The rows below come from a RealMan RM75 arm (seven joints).
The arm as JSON. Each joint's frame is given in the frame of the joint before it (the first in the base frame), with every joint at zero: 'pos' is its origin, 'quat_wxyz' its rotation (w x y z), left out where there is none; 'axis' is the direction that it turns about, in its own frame. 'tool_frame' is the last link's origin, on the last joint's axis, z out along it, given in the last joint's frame.
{
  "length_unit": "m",
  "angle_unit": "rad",
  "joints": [
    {
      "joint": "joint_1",
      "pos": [
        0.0,
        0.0,
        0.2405
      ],
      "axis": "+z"
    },
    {
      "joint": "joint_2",
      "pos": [
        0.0,
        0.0,
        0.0
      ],
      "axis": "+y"
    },
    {
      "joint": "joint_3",
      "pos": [
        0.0,
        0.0,
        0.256
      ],
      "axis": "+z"
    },
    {
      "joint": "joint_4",
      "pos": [
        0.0,
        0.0,
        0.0
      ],
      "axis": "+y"
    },
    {
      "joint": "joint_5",
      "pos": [
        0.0,
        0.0,
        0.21
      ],
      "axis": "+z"
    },
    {
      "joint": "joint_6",
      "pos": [
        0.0,
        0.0,
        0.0
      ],
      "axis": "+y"
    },
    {
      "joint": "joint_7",
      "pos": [
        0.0,
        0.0,
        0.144
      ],
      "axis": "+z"
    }
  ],
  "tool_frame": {
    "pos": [
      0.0,
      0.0,
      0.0
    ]
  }
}
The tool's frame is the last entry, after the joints.
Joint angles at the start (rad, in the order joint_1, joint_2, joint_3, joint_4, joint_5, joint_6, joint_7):
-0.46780, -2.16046, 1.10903, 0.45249, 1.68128, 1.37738, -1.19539
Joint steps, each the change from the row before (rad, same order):
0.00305, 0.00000, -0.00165, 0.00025, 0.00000, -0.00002, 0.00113
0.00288, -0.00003, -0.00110, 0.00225, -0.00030, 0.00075, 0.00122
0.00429, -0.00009, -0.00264, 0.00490, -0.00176, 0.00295, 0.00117
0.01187, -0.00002, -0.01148, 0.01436, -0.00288, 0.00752, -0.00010
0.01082, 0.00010, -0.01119, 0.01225, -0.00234, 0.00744, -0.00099
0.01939, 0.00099, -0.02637, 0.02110, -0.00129, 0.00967, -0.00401
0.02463, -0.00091, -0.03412, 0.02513, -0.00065, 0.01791, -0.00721
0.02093, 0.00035, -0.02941, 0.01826, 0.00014, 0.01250, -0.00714
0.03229, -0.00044, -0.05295, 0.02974, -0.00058, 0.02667, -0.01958
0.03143, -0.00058, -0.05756, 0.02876, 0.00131, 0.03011, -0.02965
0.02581, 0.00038, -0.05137, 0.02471, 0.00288, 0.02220, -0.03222
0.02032, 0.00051, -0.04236, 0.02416, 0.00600, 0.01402, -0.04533
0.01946, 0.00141, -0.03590, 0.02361, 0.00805, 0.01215, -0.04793
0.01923, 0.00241, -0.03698, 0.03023, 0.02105, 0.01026, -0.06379
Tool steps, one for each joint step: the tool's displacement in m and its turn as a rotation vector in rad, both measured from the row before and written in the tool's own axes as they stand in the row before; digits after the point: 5 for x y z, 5 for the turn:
-0.00076, 0.00008, -0.00074, 0.00285, 0.00106, -0.00159
-0.00025, 0.00001, -0.00069, 0.00209, 0.00154, 0.00065
0.00030, -0.00008, -0.00114, 0.00286, 0.00504, 0.00136
0.00102, -0.00083, -0.00372, 0.01125, 0.01436, 0.00092
0.00081, -0.00071, -0.00357, 0.01024, 0.01307, -0.00072
0.00113, -0.00247, -0.00755, 0.02622, 0.02213, -0.00430
0.00121, -0.00173, -0.00919, 0.02731, 0.02960, -0.00933
0.00026, -0.00189, -0.00856, 0.02662, 0.02184, -0.01061
0.00158, -0.00274, -0.01441, 0.04088, 0.04077, -0.02367
0.00194, -0.00267, -0.01548, 0.04068, 0.04123, -0.03232
0.00198, -0.00321, -0.01417, 0.03946, 0.03227, -0.03148
0.00215, -0.00346, -0.01199, 0.03561, 0.02164, -0.03907
0.00168, -0.00312, -0.01152, 0.03177, 0.01476, -0.03986
0.00150, -0.00372, -0.01241, 0.03380, 0.00205, -0.04812

